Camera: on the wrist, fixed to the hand. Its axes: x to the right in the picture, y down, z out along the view.
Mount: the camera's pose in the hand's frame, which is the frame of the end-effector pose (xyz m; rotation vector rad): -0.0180 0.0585 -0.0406 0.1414 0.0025 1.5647
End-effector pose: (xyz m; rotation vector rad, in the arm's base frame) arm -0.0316 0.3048 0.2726 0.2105 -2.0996 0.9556
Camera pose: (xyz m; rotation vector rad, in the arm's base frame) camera -0.0210 0.3710 0.2426 -1.5607 -1.9356 1.8775
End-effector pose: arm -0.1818 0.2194 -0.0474 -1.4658 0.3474 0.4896
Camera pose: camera -0.2244 0.1793 -0.0917 -0.7935 1.5018 1.6307
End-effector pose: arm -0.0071 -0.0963 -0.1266 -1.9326 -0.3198 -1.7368
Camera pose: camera -0.0152 -0.1635 -0.1551 -1.2798 0.8494 -0.5928
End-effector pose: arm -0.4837 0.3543 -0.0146 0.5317 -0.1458 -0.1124
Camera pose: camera -0.4906 0.4271 -0.0212 0.4364 -0.5300 1.4299
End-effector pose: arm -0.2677 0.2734 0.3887 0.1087 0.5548 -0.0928
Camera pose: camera -0.2972 0.3376 0.3685 0.6482 0.3418 1.3907
